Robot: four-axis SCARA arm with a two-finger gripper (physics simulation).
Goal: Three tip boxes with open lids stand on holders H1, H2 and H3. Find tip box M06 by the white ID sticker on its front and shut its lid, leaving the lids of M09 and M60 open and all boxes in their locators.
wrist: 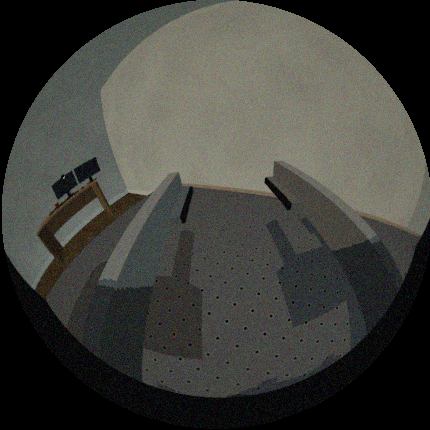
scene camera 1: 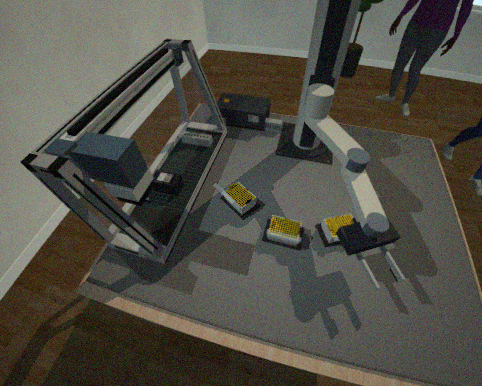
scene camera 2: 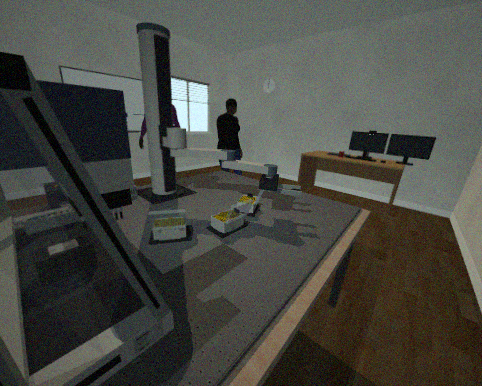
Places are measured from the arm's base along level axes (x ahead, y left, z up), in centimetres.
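Pixels of known places: gripper, between the fingertips: (wrist: 227, 174) (scene camera 1: 390, 284) (scene camera 2: 301, 190); arm's base, origin of its link: (scene camera 1: 305, 143) (scene camera 2: 165, 193).
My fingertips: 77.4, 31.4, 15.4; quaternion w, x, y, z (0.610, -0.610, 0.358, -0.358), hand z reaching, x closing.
For each thing: its middle in the pictures, then the offset to it from my fingertips, as dx, dy, dz. "spot": a spot on its surface instead. Level surfaces: height alone.
- left box's lid, a spot on its surface: (scene camera 1: 220, 189) spot: -22.4, -62.4, +0.2
- grey table, height of its surface: dz -14.1
- dark box-shaped device, a spot on its surface: (scene camera 1: 243, 111) spot: -81.2, -68.8, -3.0
Three white tip boxes with yellow tips stand on dark holders: the left box (scene camera 1: 240, 197) (scene camera 2: 170, 231), the middle box (scene camera 1: 285, 231) (scene camera 2: 227, 222) and the right box (scene camera 1: 336, 226) (scene camera 2: 246, 202). The left box's lid (scene camera 1: 220, 189) stands up at its far left side. The other lids are hard to make out. No ID sticker is legible, so I cannot tell which box is M06. My gripper (scene camera 1: 389, 282) (wrist: 227, 174) is shut to its narrow stance, its two long fingers parallel with a gap and nothing between them. Its dark body partly covers the right box in scene camera 1.
A framed gantry machine (scene camera 1: 192, 197) (scene camera 2: 95, 220) stands at the left of the grey table (scene camera 1: 225, 300). A dark box-shaped device (scene camera 1: 243, 111) is at the back, beside the arm's column (scene camera 1: 306, 117) (scene camera 2: 151, 115). A desk (scene camera 2: 350, 165) (wrist: 70, 210) with monitors stands beyond the table.
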